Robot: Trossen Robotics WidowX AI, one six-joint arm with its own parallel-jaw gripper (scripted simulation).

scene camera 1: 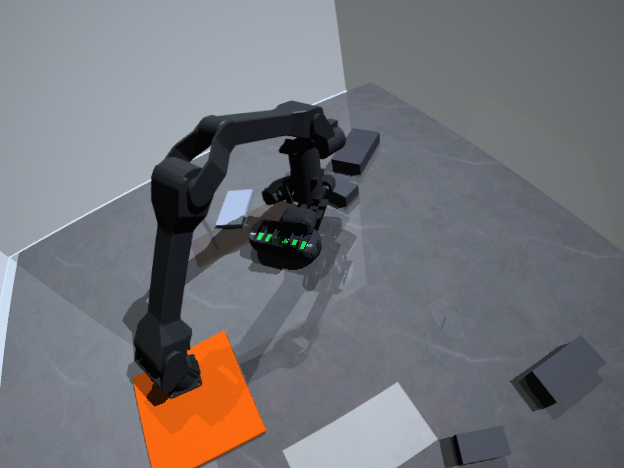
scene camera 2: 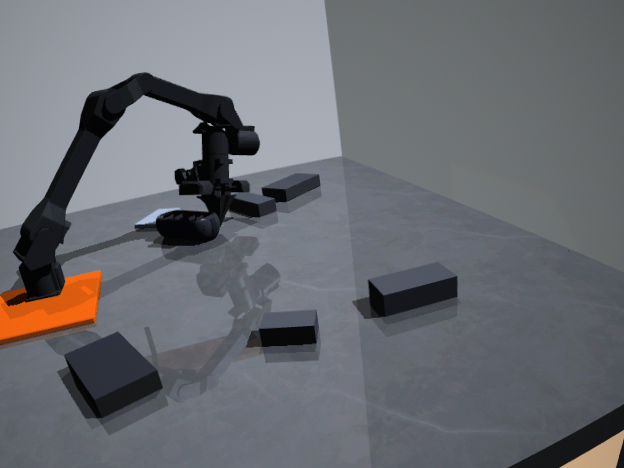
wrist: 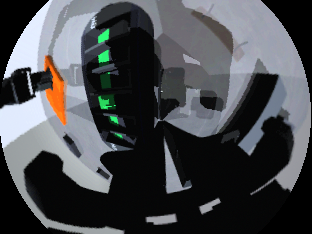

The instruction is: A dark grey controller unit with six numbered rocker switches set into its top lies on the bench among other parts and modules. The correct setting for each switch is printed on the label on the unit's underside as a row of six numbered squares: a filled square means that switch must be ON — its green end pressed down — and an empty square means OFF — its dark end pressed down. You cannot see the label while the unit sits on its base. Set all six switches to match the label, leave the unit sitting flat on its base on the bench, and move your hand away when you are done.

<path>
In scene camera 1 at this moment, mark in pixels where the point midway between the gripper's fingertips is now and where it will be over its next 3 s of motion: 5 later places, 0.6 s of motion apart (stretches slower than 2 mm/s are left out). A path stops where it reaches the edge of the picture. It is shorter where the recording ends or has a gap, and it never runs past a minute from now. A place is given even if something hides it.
My gripper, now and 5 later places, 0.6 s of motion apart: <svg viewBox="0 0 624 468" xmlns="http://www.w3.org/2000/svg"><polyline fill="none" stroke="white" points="314,235 312,238 311,243 308,246 312,221 297,209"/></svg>
</path>
